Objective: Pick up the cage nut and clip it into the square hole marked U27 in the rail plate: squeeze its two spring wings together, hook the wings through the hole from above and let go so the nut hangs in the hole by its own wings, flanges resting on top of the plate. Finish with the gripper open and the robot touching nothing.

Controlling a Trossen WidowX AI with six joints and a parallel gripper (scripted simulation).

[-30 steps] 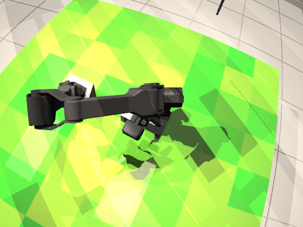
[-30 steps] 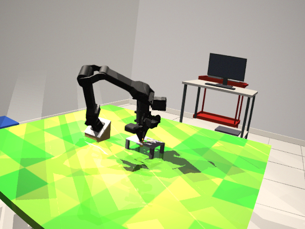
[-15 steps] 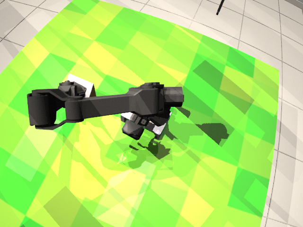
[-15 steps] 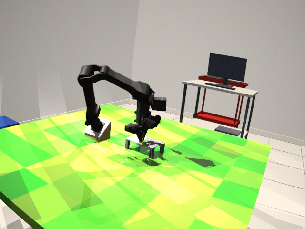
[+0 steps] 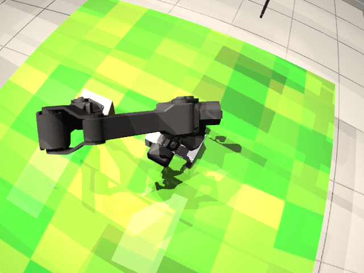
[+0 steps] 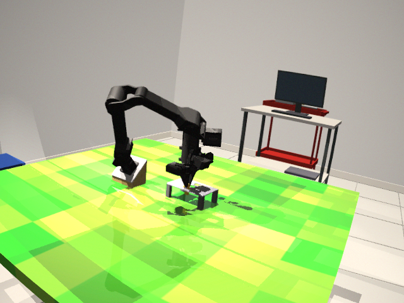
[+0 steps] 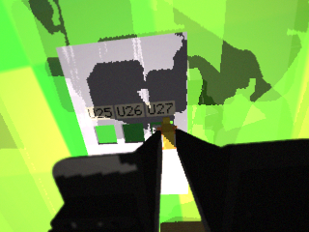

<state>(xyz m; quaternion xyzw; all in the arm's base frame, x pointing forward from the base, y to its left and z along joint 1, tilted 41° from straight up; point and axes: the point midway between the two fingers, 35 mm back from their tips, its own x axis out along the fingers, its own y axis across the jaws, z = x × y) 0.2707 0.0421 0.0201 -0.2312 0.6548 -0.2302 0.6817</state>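
Now: the cage nut 1 cm below my gripper tip.
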